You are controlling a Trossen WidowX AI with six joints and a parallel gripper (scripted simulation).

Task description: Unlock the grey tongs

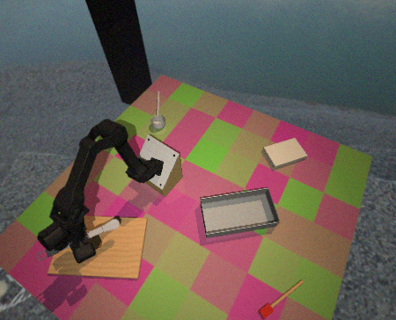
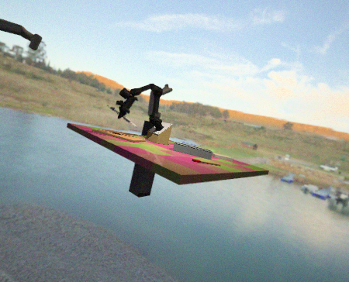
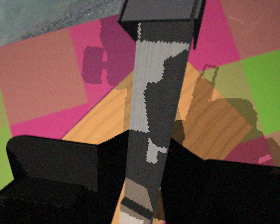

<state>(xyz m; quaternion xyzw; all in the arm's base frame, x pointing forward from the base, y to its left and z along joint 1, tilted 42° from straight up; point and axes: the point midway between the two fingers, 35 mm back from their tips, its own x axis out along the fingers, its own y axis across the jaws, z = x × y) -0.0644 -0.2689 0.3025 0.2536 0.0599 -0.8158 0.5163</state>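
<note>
My gripper tip is 1 cm short of the wooden board, 4 cm to the right of it and 13 cm above it. The rest, counted from my gripper tip: block: 56 cm ahead, 82 cm to the left, 12 cm below; roasting tin: 47 cm ahead, 42 cm to the left, 11 cm below.
</note>
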